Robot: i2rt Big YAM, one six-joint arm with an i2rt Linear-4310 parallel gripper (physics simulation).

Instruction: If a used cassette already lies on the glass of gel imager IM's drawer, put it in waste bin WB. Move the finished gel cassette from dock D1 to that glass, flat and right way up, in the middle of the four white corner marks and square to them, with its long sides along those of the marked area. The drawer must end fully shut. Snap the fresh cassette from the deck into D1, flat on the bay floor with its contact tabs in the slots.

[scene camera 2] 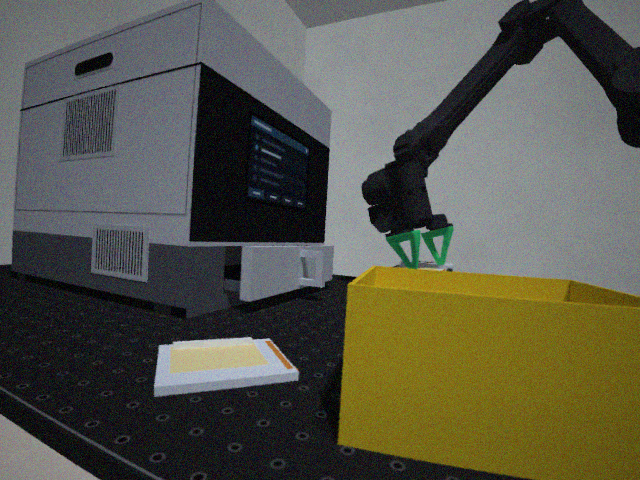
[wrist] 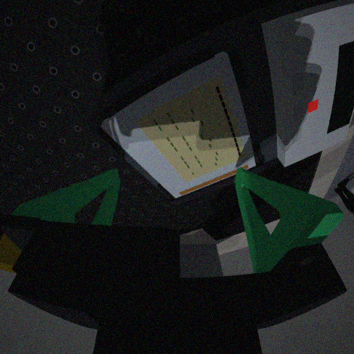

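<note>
My gripper (scene camera 2: 428,265) (wrist: 177,174) is open and empty, its green fingertips above the finished cassette. That cassette (wrist: 210,155), with a yellow gel window, dark dashed lanes and an orange strip, lies in the dark dock D1 (wrist: 259,107); my arm's shadow falls across it. In the scene view its pale edge shows behind the bin's rim. The fresh cassette (scene camera 2: 219,357) lies flat on the deck, yellow window up. The drawer (scene camera 2: 273,271) of imager IM (scene camera 2: 103,180) stands out from the housing; its glass is hidden. Yellow waste bin WB (scene camera 2: 439,372) (wrist: 7,255) stands in front of the arm.
A pale unit (wrist: 295,125) with a red square and a black panel stands beside the dock in the wrist view. The deck (scene camera 2: 232,428) (wrist: 50,100) is black with a grid of holes. The bin's tall wall hides the lower part of the dock area in the scene view.
</note>
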